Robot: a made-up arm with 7 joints.
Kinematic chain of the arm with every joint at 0, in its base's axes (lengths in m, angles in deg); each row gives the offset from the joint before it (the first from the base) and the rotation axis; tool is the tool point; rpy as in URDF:
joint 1: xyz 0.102 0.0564 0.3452 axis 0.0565 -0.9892 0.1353
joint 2: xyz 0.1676 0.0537 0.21 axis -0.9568 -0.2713 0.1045
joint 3: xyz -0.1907 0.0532 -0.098 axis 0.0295 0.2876 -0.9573
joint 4: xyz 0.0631 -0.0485 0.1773 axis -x
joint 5: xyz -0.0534 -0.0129 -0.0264 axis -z
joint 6: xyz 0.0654 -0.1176 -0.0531 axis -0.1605 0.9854 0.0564
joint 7: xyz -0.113 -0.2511 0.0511 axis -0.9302 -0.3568 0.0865
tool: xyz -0.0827 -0.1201 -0.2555 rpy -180 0 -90
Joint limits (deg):
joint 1: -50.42..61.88
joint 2: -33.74..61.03
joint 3: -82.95..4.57
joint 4: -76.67..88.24
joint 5: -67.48..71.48
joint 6: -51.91..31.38
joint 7: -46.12..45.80
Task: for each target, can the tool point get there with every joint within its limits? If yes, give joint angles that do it. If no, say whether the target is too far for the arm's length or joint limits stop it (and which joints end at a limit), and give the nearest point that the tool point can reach.
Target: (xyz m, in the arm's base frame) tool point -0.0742 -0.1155 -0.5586
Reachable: no: joint limits stop it (at a limit: joint 1, joint 4, joint 5, joint 7) | nearest point -0.0537 -0.0508 -0.2145 | short by 0.351 m
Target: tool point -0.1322 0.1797 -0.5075
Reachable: no: joint limits stop it (at a limit: joint 1, joint 4, joint 5, joint 7) | nearest point -0.1055 0.1532 -0.2208 | short by 0.289 m
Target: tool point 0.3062 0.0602 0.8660
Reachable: yes | joints 47.24 13.20 -50.38 15.95 -50.35 -12.27 -14.74
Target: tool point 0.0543 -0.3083 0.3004
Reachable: yes | joints 21.37 -2.39 -12.54 23.74 36.00 -42.01 -34.26
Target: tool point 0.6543 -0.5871 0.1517
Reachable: no: joint limits stop it (at a limit: joint 1, joint 2, joint 3, joint 6, joint 7) | nearest point 0.6006 -0.4770 0.2192 | short by 0.140 m
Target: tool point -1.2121 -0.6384 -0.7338
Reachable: no: too far | nearest point -0.5779 -0.2323 0.0327 | short by 1.075 m
